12 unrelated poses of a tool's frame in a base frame.
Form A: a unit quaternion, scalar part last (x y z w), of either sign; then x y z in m.
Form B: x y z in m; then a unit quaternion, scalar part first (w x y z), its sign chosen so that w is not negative. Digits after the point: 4 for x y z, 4 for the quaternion.
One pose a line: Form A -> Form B
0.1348 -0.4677 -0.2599 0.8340 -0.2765 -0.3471 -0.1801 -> -0.2765 -0.3471 -0.1801 0.8340 0.1348 -0.4677 -0.2599
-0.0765 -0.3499 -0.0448 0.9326 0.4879 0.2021 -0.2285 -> 0.4879 0.2021 -0.2285 0.9326 -0.0765 -0.3499 -0.0448
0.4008 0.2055 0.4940 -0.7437 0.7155 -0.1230 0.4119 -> 0.7155 -0.1230 0.4119 0.7437 -0.4008 -0.2055 -0.4940
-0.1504 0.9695 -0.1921 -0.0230 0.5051 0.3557 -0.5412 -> 0.5051 0.3557 -0.5412 0.0230 0.1504 -0.9695 0.1921
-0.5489 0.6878 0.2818 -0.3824 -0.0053 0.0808 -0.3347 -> -0.0053 0.0808 -0.3347 0.3824 0.5489 -0.6878 -0.2818
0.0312 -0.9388 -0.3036 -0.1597 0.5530 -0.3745 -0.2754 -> 0.5530 -0.3745 -0.2754 0.1597 -0.0312 0.9388 0.3036
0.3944 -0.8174 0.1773 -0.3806 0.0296 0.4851 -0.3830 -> 0.0296 0.4851 -0.3830 0.3806 -0.3944 0.8174 -0.1773
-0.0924 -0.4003 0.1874 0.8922 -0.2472 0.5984 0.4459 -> -0.2472 0.5984 0.4459 0.8922 -0.0924 -0.4003 0.1874
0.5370 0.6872 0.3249 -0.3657 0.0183 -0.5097 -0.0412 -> 0.0183 -0.5097 -0.0412 0.3657 -0.5370 -0.6872 -0.3249
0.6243 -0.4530 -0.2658 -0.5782 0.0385 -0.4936 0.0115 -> 0.0385 -0.4936 0.0115 0.5782 -0.6243 0.4530 0.2658
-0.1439 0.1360 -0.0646 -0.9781 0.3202 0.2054 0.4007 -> 0.3202 0.2054 0.4007 0.9781 0.1439 -0.1360 0.0646
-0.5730 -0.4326 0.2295 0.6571 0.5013 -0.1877 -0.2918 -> 0.5013 -0.1877 -0.2918 0.6571 -0.5730 -0.4326 0.2295
